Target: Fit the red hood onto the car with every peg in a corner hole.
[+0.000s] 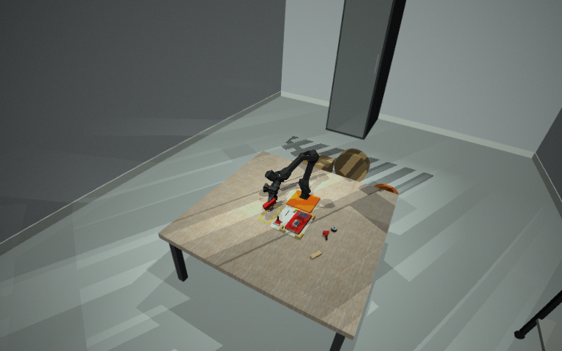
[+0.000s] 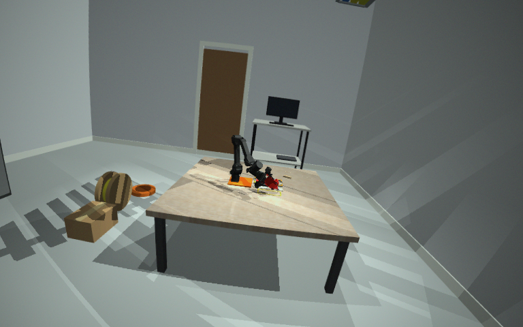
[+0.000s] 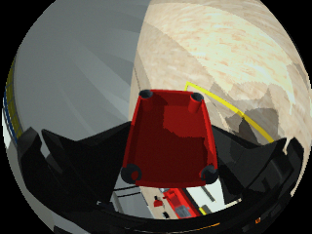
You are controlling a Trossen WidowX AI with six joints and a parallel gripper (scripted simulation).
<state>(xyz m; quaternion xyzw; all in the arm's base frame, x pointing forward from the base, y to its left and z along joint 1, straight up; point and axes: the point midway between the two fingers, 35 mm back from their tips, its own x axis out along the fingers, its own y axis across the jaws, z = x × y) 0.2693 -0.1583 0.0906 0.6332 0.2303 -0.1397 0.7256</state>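
The red hood lies 1 cm to the left of my gripper tip. The rest, counted from my gripper tip: tan block (19 cm ahead, 44 cm to the left, 8 cm below).
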